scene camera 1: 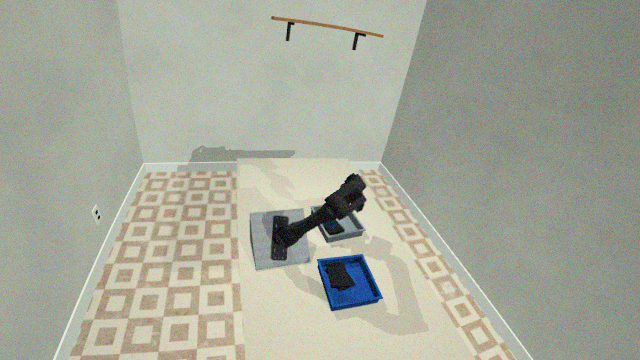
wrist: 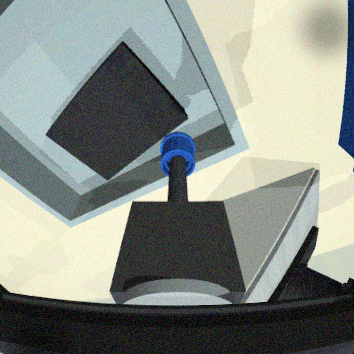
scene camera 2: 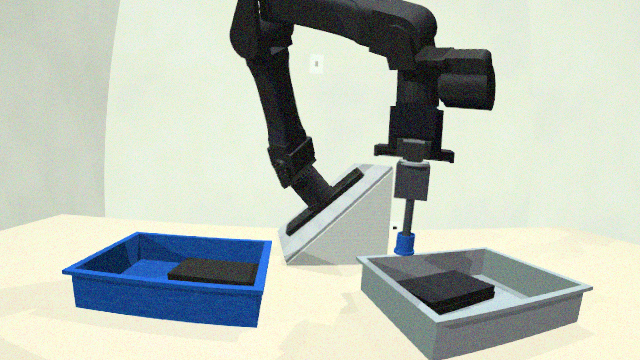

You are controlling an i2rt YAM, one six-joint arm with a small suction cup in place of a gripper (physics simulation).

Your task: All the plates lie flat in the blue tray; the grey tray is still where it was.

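Places are measured from the arm's base along level axes (x ahead, y left, z up), in millimetres.
Pixels of known places: end effector, tool point: [scene camera 1: 331, 226] [wrist: 177, 147] [scene camera 2: 403, 252]; arm's base, origin of the base link: [scene camera 1: 279, 238] [wrist: 287, 278] [scene camera 2: 325, 203].
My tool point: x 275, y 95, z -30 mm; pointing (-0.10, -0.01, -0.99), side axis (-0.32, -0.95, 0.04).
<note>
For each thing: its top centre in the pictures, then the offset to it from my tool point. Level surfaces: height alone.
- grey tray, middle of its top: [wrist: 65, 113] [scene camera 2: 469, 272] [scene camera 1: 337, 217] dx +56, dy +79, dz -15 mm
- blue tray, middle of its top: [scene camera 2: 181, 254] [scene camera 1: 348, 278] dx +6, dy -308, dz -15 mm
- cream table top, its level: dz -65 mm
Black square plates [scene camera 1: 335, 228] [scene camera 2: 450, 290] [wrist: 117, 110] lie flat as a stack in the grey tray [scene camera 1: 345, 236] [scene camera 2: 505, 327] [wrist: 35, 175]; two layers show at its edge. More black plates [scene camera 1: 340, 276] [scene camera 2: 215, 271] lie in the blue tray [scene camera 1: 367, 290] [scene camera 2: 165, 307] [wrist: 350, 100], slightly turned against each other in scene camera 1. My suction cup [scene camera 1: 332, 225] [scene camera 2: 404, 249] [wrist: 177, 145] is blue, points down and carries no plate. It hangs above the grey tray's rim on the side of the arm's base, apart from the stack.
The arm's slanted grey base block [scene camera 1: 262, 250] [scene camera 2: 345, 227] [wrist: 285, 225] stands beside both trays. The trays stand apart on the cream table top [scene camera 1: 280, 320], and their raised walls surround the plates. A wooden wall shelf [scene camera 1: 327, 26] is on the back wall.
</note>
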